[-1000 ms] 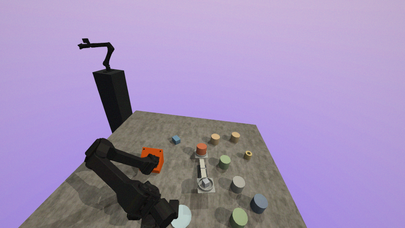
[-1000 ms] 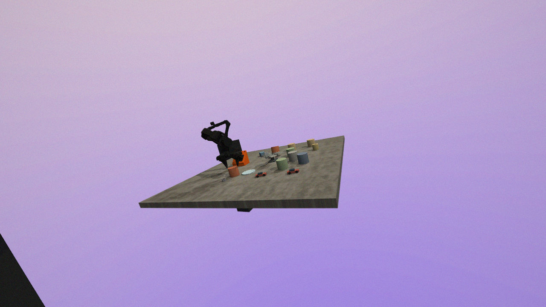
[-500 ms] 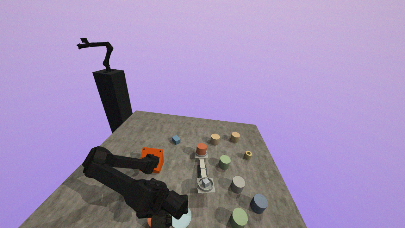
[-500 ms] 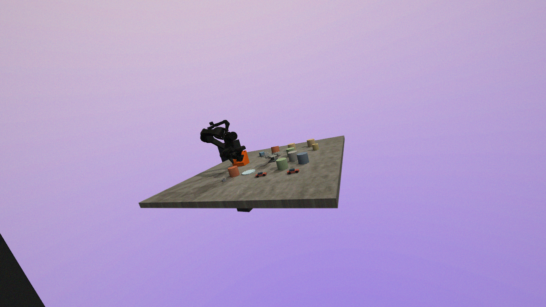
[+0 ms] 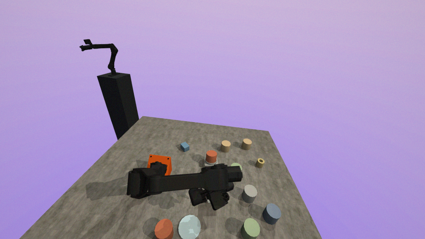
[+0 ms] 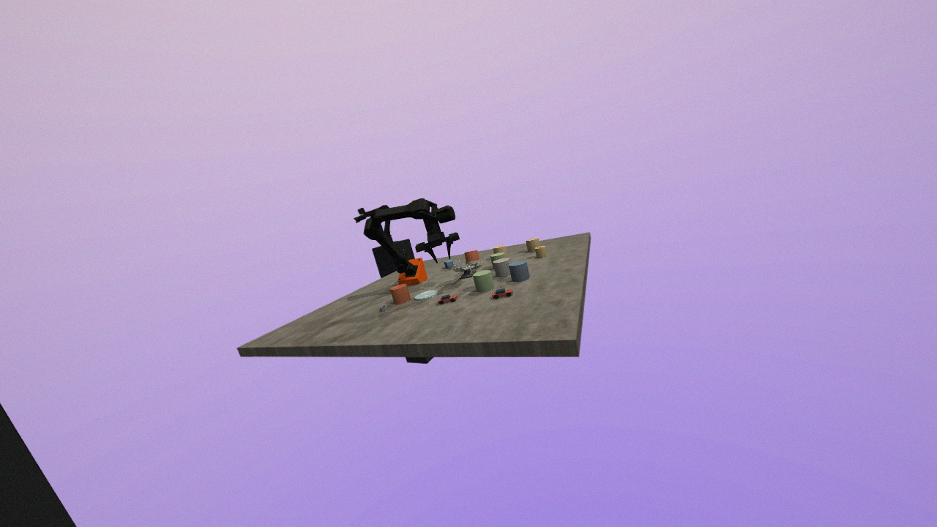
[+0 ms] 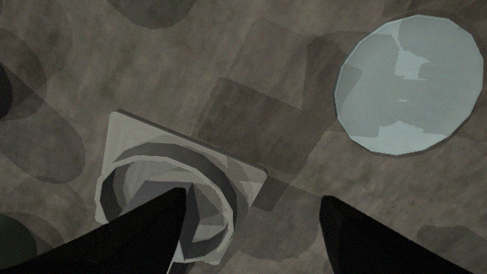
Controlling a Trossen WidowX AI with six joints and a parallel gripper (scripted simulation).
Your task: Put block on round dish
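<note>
Right now the grey block is 2 cm ahead of my gripper tip, 6 cm to the left of it and 3 cm below it. Also, from my gripper tip: balance beam: 18 cm to the left, 8 cm below; then pale blue round dish: 7 cm behind, 8 cm to the right, 12 cm below; then grey cylinder: 23 cm ahead, 11 cm to the left, 8 cm below.
</note>
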